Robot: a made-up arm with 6 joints.
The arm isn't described. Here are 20 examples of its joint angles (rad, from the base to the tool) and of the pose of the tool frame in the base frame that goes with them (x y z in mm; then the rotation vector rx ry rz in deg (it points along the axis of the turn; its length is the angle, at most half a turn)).
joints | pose
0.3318 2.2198 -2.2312 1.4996 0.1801 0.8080 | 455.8 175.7 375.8 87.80 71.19 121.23
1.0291 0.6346 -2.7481 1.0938 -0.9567 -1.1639 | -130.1 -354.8 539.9 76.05 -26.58 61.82
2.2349 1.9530 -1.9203 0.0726 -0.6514 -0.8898 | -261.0 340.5 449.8 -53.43 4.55 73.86
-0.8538 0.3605 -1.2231 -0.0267 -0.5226 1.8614 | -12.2 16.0 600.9 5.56 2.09 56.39
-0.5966 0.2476 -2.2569 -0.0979 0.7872 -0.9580 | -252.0 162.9 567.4 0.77 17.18 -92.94
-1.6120 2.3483 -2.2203 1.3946 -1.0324 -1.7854 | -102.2 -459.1 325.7 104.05 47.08 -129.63
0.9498 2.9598 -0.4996 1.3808 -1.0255 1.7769 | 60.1 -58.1 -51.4 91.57 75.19 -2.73
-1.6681 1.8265 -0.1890 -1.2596 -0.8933 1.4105 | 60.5 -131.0 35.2 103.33 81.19 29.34
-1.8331 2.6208 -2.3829 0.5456 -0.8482 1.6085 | -169.4 -483.3 292.5 43.54 -37.84 -2.66
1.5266 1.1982 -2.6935 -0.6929 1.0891 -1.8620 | 55.6 -5.8 677.4 -62.75 14.64 -52.65
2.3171 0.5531 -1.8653 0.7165 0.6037 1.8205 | 18.3 -73.9 641.2 20.29 -41.19 -75.90
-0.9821 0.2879 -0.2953 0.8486 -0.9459 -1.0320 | 29.0 -151.3 369.1 50.53 33.09 -88.73
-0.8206 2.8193 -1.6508 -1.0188 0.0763 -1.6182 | 247.8 -275.3 -88.8 131.90 -104.64 37.15
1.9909 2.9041 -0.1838 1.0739 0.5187 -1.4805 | 9.2 -126.0 35.9 91.60 -52.32 38.83
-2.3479 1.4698 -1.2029 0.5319 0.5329 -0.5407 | -224.0 -264.0 291.2 121.12 65.78 -57.45
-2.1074 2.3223 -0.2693 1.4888 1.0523 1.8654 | 53.0 -77.7 10.4 -34.65 114.28 -38.96
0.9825 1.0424 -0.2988 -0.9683 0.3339 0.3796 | 140.7 162.9 145.5 -90.11 102.65 -7.63
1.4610 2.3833 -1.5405 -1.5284 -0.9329 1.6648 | -34.2 410.4 93.9 112.62 -93.46 -97.47
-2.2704 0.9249 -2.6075 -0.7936 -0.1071 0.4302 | 129.6 142.4 697.5 -20.85 -7.52 -150.01
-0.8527 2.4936 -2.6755 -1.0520 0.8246 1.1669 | 271.4 -406.1 353.4 80.22 69.89 -57.87
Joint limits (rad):
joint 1: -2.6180..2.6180
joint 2: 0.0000..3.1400
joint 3: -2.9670..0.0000
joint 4: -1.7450..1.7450
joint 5: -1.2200..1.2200
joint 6: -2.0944..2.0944
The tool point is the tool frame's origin. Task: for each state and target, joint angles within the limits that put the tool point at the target. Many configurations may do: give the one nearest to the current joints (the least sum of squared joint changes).
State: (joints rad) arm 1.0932 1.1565 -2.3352 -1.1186 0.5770 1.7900
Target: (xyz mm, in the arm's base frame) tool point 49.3 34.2 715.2
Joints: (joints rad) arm 1.1530 1.2507 -2.4690 -1.1204 0.3587 1.7900
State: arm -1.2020 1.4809 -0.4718 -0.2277 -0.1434 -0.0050
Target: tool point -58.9 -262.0 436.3
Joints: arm -1.8070 0.9708 -0.9847 -0.1685 -0.2477 -0.0050
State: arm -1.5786 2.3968 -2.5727 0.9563 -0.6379 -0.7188
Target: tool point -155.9 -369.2 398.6
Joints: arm -1.7490 1.9604 -1.8701 1.2591 -1.2200 -0.7188
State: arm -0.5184 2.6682 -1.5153 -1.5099 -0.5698 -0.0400
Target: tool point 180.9 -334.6 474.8
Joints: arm -1.2161 1.6878 -1.8323 -1.4637 -0.5782 -0.0400
